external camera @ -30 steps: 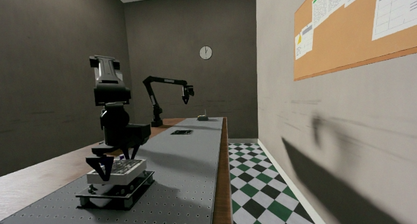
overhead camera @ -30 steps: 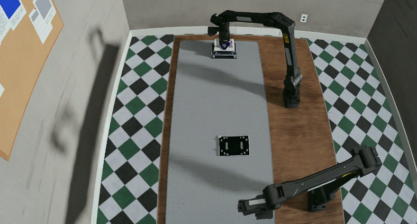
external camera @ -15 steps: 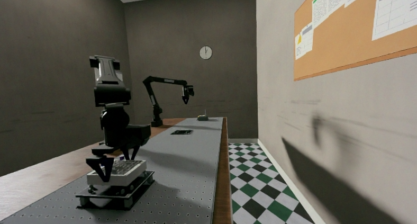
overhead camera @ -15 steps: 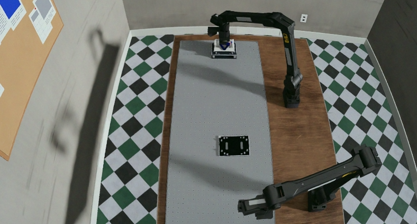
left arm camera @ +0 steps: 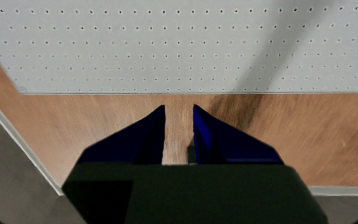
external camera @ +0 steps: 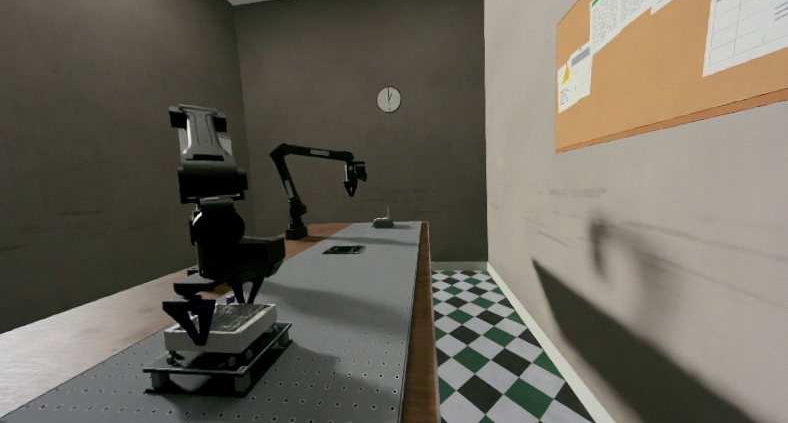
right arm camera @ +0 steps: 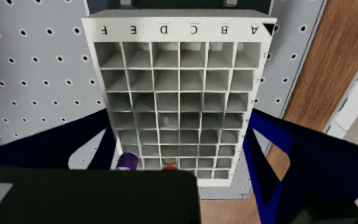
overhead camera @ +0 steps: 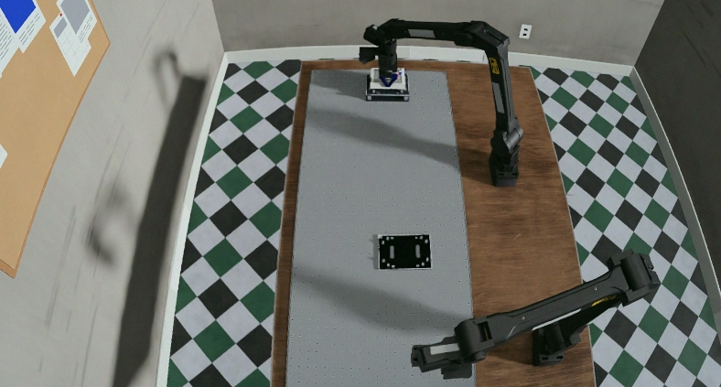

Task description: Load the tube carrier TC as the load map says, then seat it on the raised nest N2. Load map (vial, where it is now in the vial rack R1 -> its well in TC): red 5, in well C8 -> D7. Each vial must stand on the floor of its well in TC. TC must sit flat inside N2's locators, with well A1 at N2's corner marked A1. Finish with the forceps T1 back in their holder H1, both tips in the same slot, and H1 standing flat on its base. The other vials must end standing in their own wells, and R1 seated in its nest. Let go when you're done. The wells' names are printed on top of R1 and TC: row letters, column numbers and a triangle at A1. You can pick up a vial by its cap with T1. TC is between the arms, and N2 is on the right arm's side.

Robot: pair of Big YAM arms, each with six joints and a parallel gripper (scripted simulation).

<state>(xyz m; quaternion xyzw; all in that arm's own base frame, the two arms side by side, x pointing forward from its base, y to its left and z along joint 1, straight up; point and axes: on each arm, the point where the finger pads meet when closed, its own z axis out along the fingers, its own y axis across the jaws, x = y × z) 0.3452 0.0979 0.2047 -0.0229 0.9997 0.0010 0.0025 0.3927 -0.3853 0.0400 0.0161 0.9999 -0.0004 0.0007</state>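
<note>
My right gripper is now 4 cm above the black raised nest. Also, from my right hand: white well rack: right at my right hand.
</note>
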